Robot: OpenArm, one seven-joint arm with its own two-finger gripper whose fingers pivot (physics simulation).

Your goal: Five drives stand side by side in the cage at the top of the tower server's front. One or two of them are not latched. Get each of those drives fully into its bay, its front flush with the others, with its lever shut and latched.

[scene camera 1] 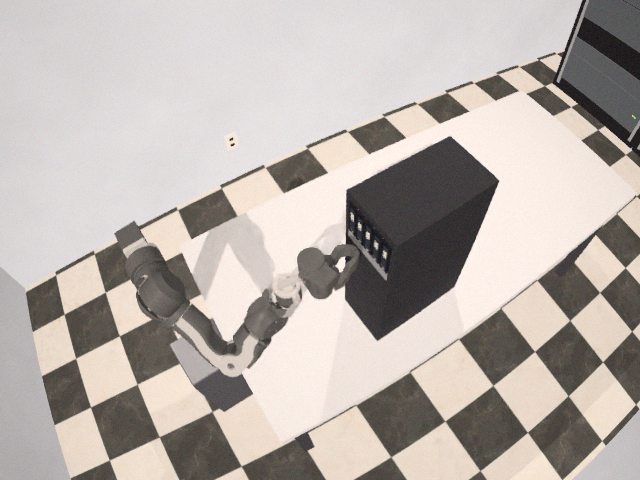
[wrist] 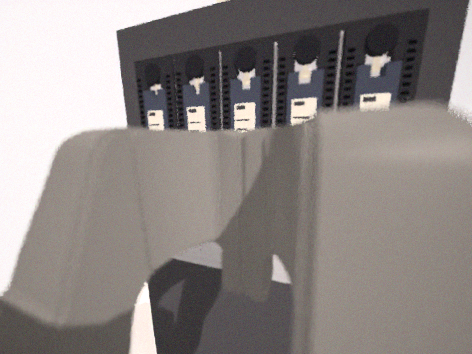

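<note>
The black tower server stands upright on the table. Five blue drives with pale labels stand side by side in its top cage; the leftmost drive, the middle drive and the rightmost drive are among them. Their upper ends look about level in the wrist view. The fingers hide their lower parts there, and I cannot tell which levers are unlatched. My gripper is shut and empty, its fingertips close before the tower's front, near the cage's lower edge.
The white table carries the tower. A pale strip runs below the cage. The arm reaches in from the left. A dark rack stands on the checkered floor at the upper right. A wall with an outlet rises behind the table.
</note>
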